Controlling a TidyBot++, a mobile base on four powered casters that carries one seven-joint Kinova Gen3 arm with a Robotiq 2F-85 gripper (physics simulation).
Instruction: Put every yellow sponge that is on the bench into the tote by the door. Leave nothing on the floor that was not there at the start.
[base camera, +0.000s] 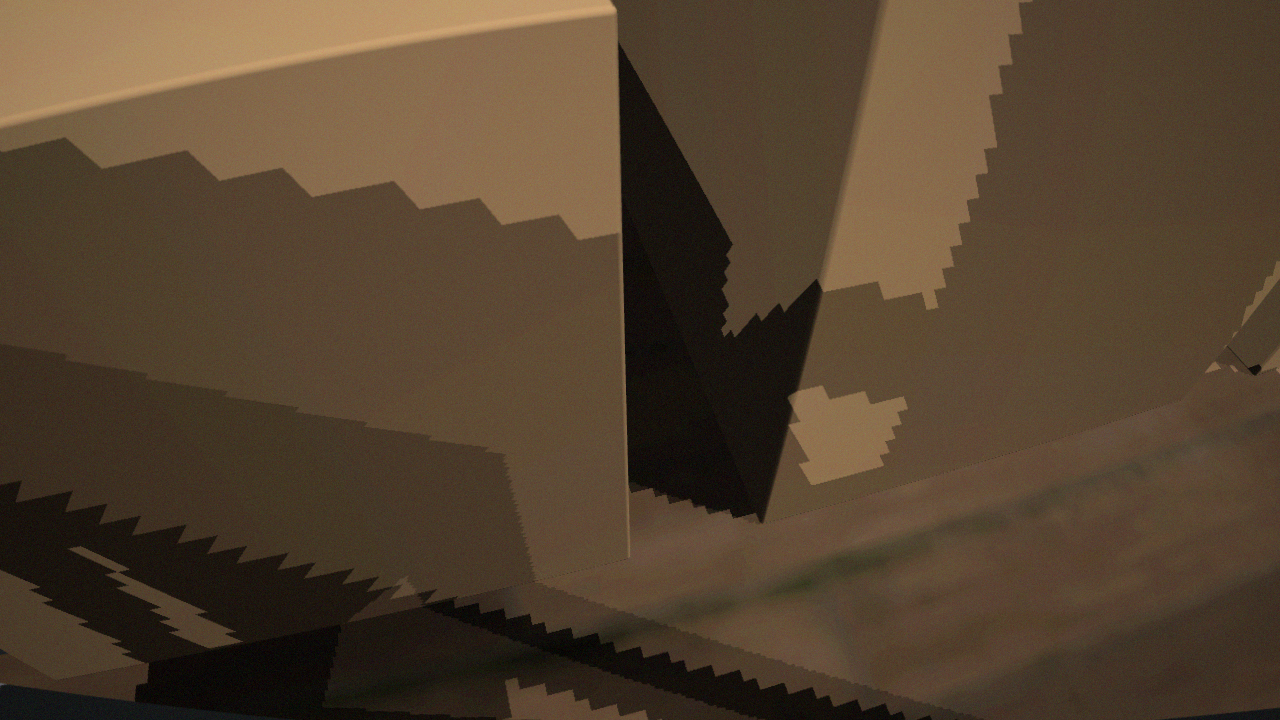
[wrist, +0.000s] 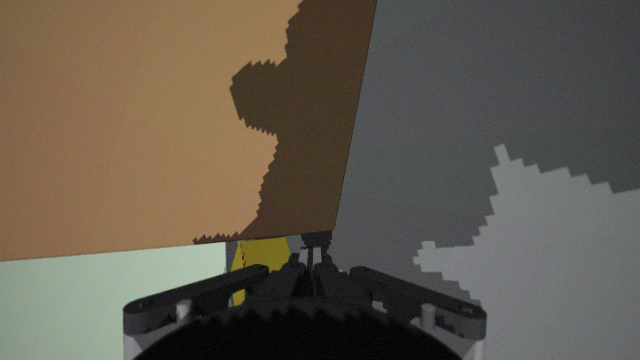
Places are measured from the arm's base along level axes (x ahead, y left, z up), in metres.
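Pixels of known places: gripper, fingertip midpoint: (wrist: 310, 260).
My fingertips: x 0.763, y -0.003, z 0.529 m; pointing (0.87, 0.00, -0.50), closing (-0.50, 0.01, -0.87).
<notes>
For each thing: its top centre in the pictures, then the offset to it from my fingertips. "pt": a spot on its surface instead. Level surfaces: height alone.
- yellow sponge, top centre: (wrist: 242, 311) dx +0.060, dy +0.056, dz +0.034 m
- tan panel, surface spot: (wrist: 125, 125) pt dx -0.029, dy -0.076, dz +0.101 m
- grey surface, surface height: dz -0.011 m
- brownish floor, surface height: dz -0.925 m
In the wrist view a yellow sponge (wrist: 265, 252) partly shows near the bottom centre, below the edge of a large tan panel. My gripper (wrist: 310, 260) is shut, with its fingertips together and nothing between them. The sponge shows just left of the fingertips, outside them, and partly behind the left finger linkage. Its lower part is hidden by the gripper. I cannot tell whether it touches the finger. In the base camera view the gripper and the sponge do not show. I cannot identify the tote in either view.
The tan panel (wrist: 125, 125) fills the upper left of the wrist view, close ahead of the fingers. A pale green surface (wrist: 100, 305) is below it and a grey surface (wrist: 475, 100) is at right. In the base view a large tan block (base camera: 358, 313) stands close at left, above brownish floor (base camera: 895, 573).
</notes>
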